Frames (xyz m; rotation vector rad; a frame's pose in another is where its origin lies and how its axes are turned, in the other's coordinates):
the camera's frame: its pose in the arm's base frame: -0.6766 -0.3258 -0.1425 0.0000 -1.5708 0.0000
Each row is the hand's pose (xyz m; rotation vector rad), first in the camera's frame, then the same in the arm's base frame.
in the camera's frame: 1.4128 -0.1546 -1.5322 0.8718 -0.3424 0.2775
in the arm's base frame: 0.8556 -0.4804 1.2703 0.4865 -1.7851 0.9408
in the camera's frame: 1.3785 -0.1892 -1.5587 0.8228 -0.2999 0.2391
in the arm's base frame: 0.8821 -0.5150 1.2360 0.4753 -1.7593 0.8647
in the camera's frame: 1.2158 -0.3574 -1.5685 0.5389 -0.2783 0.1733
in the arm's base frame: 0.8919 -0.6832 1.0733 0.2977 -1.8009 0.5800
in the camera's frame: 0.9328 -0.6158 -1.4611 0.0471 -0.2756 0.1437
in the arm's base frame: 0.7845 -0.9416 0.7903 -0.0788 -1.8430 0.1557
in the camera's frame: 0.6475 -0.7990 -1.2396 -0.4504 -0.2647 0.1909
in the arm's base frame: 0.5630 -1.1248 0.5050 -0.5215 -1.7996 -0.2110
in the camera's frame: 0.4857 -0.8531 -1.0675 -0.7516 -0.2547 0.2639
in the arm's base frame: 0.3909 -1.1789 0.3432 -0.8223 -1.7301 -0.3949
